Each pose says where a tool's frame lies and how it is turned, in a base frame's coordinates. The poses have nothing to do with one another.
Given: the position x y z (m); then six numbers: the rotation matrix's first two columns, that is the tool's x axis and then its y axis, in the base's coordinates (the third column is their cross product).
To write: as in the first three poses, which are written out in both.
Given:
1: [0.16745 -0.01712 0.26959 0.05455 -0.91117 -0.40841 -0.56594 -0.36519 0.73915]
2: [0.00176 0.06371 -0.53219 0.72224 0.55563 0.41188 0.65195 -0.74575 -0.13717]
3: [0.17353 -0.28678 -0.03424 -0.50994 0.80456 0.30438 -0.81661 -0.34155 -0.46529]
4: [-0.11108 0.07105 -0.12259 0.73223 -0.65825 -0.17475 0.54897 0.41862 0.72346]
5: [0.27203 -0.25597 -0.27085 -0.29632 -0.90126 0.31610 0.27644 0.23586 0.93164]
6: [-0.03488 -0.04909 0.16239 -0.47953 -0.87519 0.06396 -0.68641 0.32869 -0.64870]
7: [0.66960 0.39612 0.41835 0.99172 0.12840 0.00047 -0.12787 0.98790 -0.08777]
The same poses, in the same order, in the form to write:
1:
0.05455 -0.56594 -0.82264 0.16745
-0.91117 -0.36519 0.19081 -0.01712
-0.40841 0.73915 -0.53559 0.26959
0 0 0 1

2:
0.72224 0.65195 0.23094 0.00176
0.55563 -0.74575 0.36759 0.06371
0.41188 -0.13717 -0.90085 -0.53219
0 0 0 1

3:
-0.50994 -0.81661 -0.27039 0.17353
0.80456 -0.34155 -0.48583 -0.28678
0.30438 -0.46529 0.83118 -0.03424
0 0 0 1

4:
0.73223 0.54897 -0.40306 -0.11108
-0.65825 0.41862 -0.62567 0.07105
-0.17475 0.72346 0.66789 -0.12259
0 0 0 1

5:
-0.29632 0.27644 -0.91421 0.27203
-0.90126 0.23586 0.36345 -0.25597
0.31610 0.93164 0.17925 -0.27085
0 0 0 1

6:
-0.47953 -0.68641 0.54671 -0.03488
-0.87519 0.32869 -0.35497 -0.04909
0.06396 -0.64870 -0.75836 0.16239
0 0 0 1

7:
0.99172 -0.12787 -0.01173 0.66960
0.12840 0.98790 0.08698 0.39612
0.00047 -0.08777 0.99614 0.41835
0 0 0 1

